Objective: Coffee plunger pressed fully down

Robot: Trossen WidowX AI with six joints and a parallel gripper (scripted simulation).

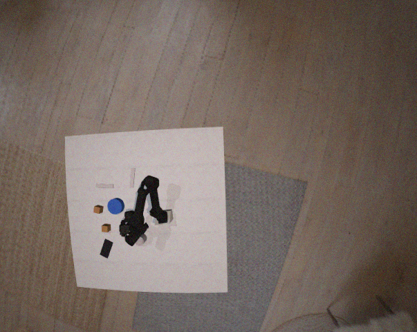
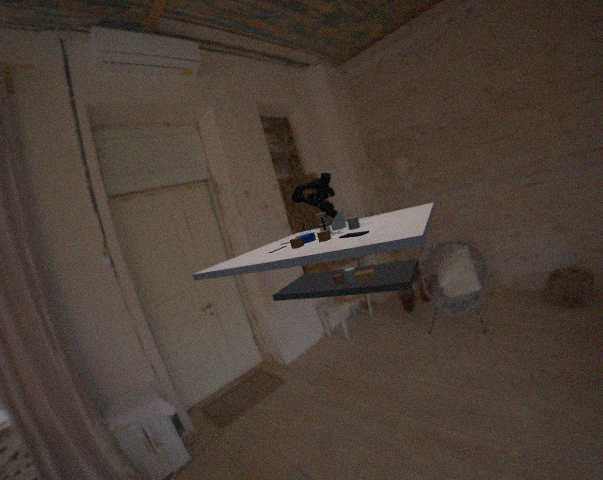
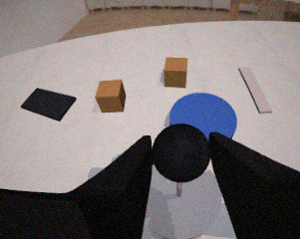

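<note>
Right now my gripper tip is 110 mm above the coffee press, 10 mm to the right of it and 10 mm short of it. Round my gripper tip: grey cylinder 190 mm to the left, 190 mm below, 20 mm behind; blue disc 200 mm below, 140 mm ahead, 90 mm to the right; black flat plate 310 mm ahead, 250 mm to the left, 220 mm below.
</note>
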